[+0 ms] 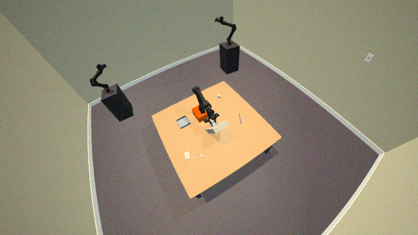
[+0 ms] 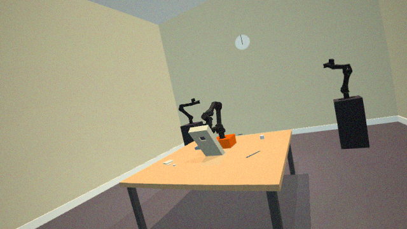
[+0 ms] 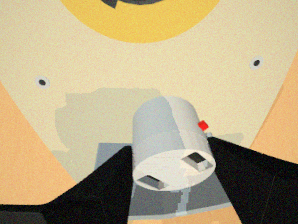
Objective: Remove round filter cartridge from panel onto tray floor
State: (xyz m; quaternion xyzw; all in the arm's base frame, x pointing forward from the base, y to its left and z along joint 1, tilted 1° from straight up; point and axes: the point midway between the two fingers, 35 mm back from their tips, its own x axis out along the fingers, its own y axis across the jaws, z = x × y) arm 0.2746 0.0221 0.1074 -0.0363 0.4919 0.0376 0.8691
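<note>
The grey service panel is 40 mm ahead of my gripper tip, 20 mm below it and 10 mm to the left of it. Also, from my gripper tip: pin: 370 mm to the right, 210 mm ahead, 170 mm below; blue-grey tray: 320 mm behind, 310 mm to the right, 160 mm below; round filter cartridge: right at my gripper tip.
</note>
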